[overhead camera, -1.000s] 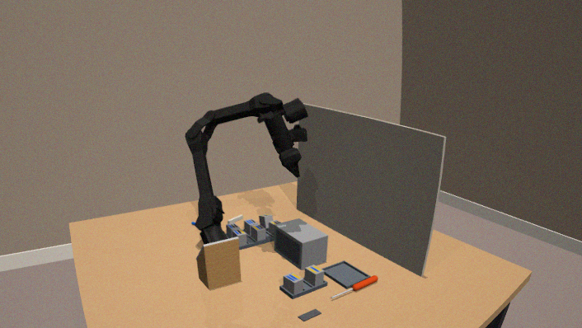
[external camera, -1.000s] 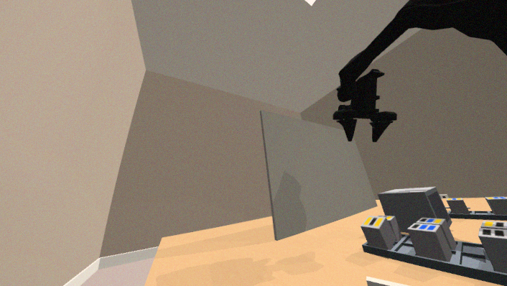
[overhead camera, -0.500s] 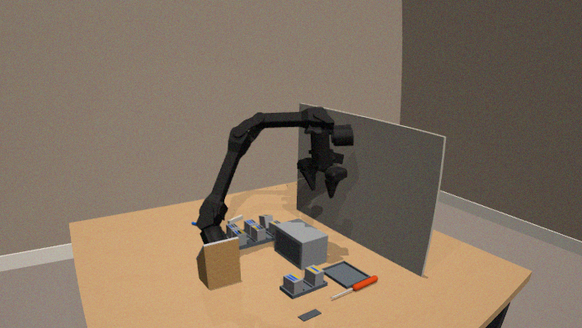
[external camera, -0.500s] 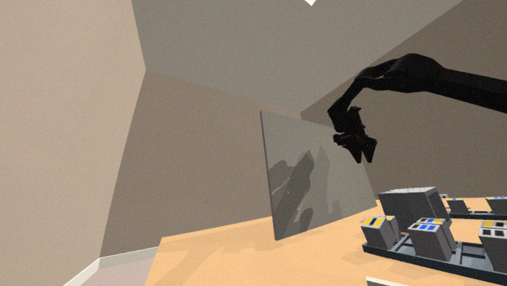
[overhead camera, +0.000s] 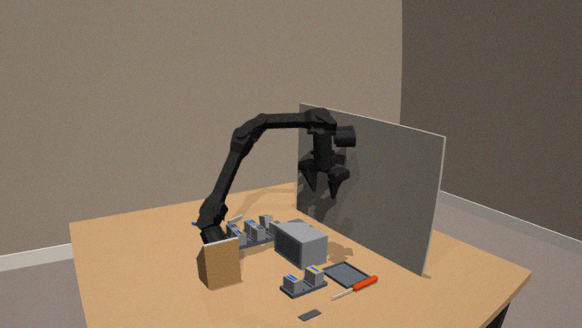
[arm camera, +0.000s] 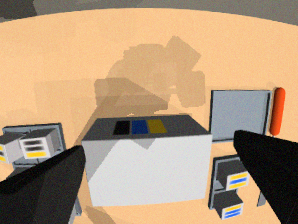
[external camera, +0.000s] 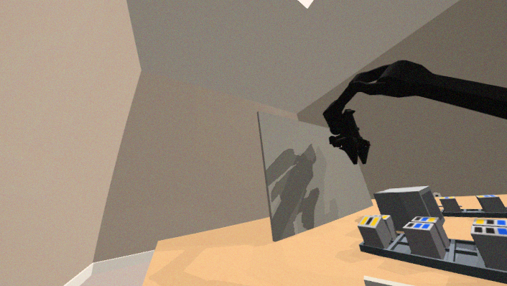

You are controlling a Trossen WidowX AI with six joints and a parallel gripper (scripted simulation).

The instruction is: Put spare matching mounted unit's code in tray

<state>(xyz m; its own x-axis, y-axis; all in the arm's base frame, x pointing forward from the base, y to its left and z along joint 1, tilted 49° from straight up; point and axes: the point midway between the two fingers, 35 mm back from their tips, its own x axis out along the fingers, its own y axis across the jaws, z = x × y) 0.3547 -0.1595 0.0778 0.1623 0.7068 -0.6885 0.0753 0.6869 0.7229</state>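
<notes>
Right now my gripper tip is 120 mm past the grey spare, 190 mm to the right of it and 160 mm above it. Also, from my gripper tip: white panel (150 mm ahead, 20 mm to the right, 20 mm above); then grey mounted unit (80 mm behind, 20 mm to the left, 150 mm below); then dark tray (70 mm behind, 180 mm to the right, 200 mm below).
</notes>
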